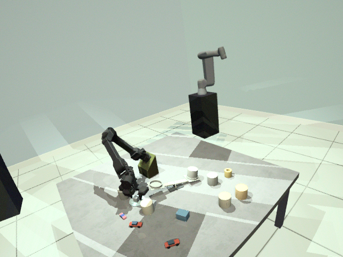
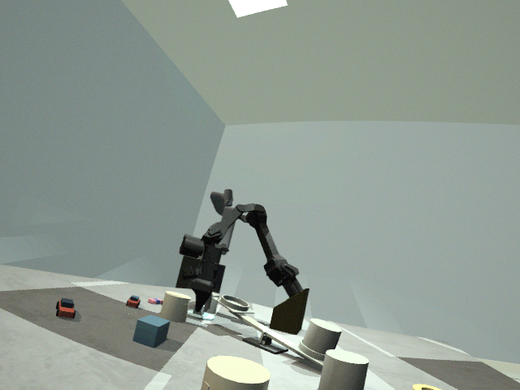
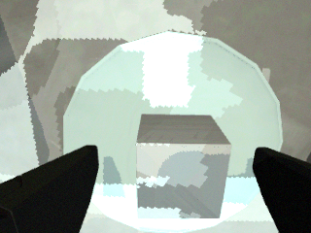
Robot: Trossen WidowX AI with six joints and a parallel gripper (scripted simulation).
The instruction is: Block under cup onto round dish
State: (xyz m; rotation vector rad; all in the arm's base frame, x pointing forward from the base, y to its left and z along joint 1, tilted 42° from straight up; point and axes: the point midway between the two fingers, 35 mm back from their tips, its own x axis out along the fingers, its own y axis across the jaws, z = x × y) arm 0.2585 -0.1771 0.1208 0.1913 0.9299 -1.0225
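Right now my gripper tip is right at the grey block. From my gripper tip the other things lie so: blue cube 29 cm ahead, 15 cm to the left; then small balance 4 cm ahead, 26 cm to the left, 2 cm above; then round dish 1 cm below.
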